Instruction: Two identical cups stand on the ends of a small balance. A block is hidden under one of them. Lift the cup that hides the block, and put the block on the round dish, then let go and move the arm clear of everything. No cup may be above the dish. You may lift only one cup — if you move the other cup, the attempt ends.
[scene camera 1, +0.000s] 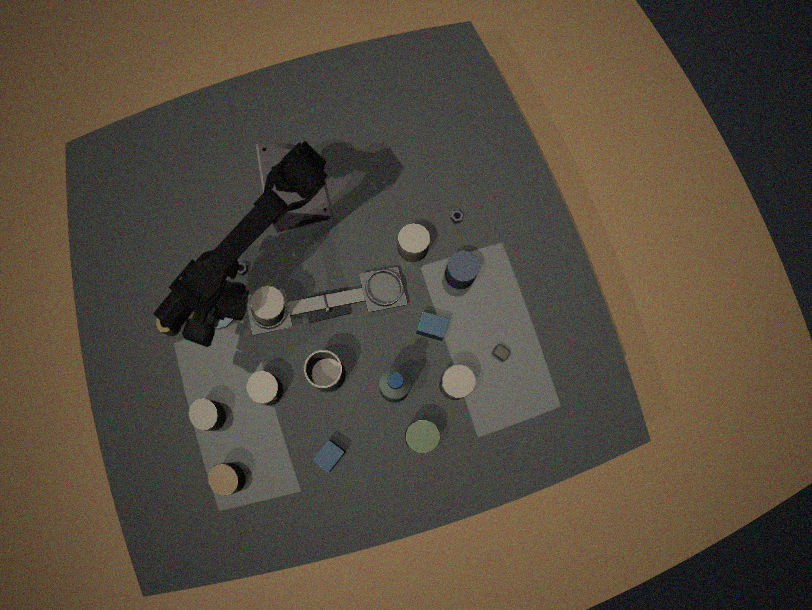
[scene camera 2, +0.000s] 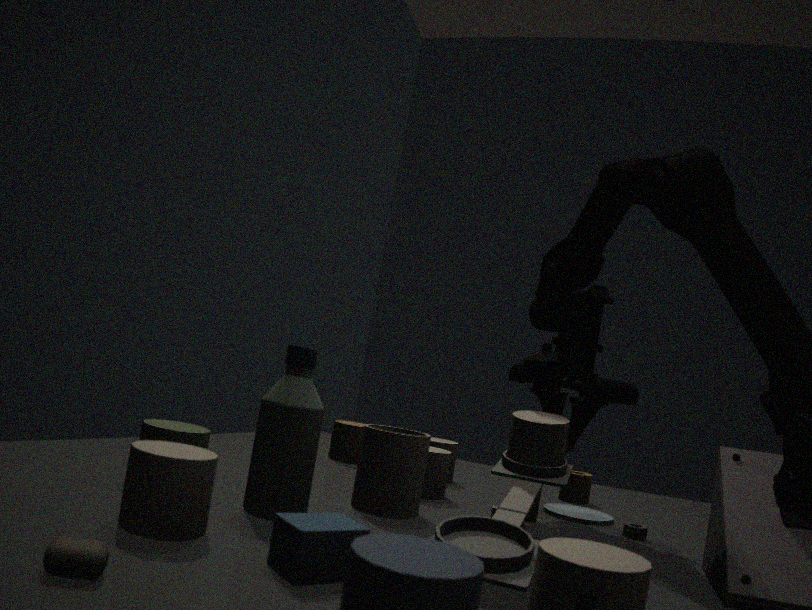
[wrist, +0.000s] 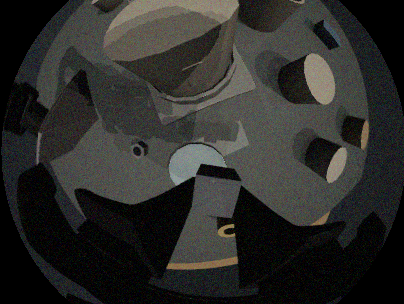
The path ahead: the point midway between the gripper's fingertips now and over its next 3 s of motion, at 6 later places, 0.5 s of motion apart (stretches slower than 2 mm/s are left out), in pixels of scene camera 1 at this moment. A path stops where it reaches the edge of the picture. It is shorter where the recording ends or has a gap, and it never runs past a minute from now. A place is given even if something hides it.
My gripper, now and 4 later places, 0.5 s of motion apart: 219, 310; 210, 303; 214, 305; 215, 305; 206, 297
